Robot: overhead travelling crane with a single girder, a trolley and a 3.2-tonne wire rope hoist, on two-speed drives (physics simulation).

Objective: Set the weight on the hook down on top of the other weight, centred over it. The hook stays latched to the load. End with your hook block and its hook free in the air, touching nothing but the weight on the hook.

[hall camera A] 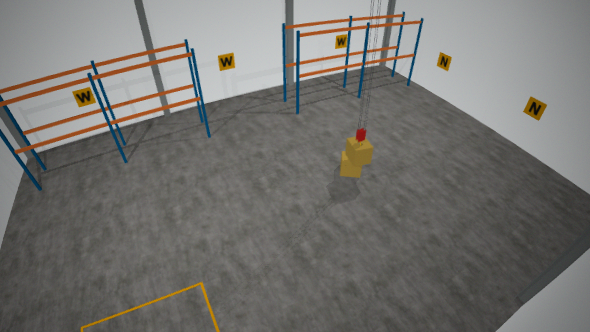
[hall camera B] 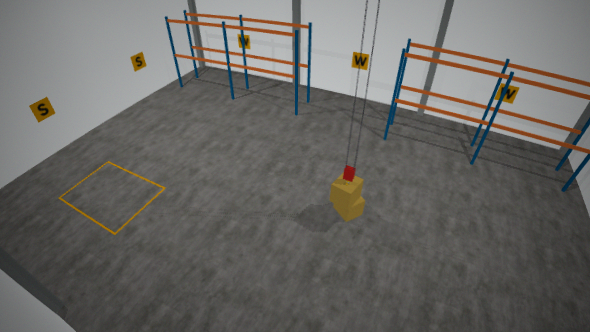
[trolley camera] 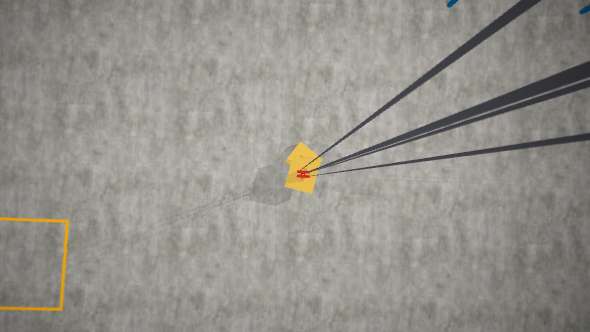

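Observation:
My red hook block (hall camera A: 361, 135) (hall camera B: 349, 173) (trolley camera: 303, 174) hangs on its ropes, with its hook latched to the upper yellow weight (hall camera A: 362, 154) (hall camera B: 344, 194) (trolley camera: 303, 185). The other yellow weight (hall camera A: 351, 170) (hall camera B: 357, 209) (trolley camera: 300, 149) stands on the floor and is partly hidden by the upper one. The weight on the hook is off centre: to the right in hall camera A, to the left in hall camera B, and lower in the trolley view. The two are turned differently. Whether they touch cannot be told.
A blue and orange rack (hall camera A: 298, 72) (hall camera B: 296, 72) and a second such rack (hall camera A: 201, 95) (hall camera B: 394, 95) stand along the W wall. A yellow outlined rectangle (hall camera A: 142, 305) (hall camera B: 136, 175) (trolley camera: 64, 265) is marked on the floor. Shadows lie beside the weights.

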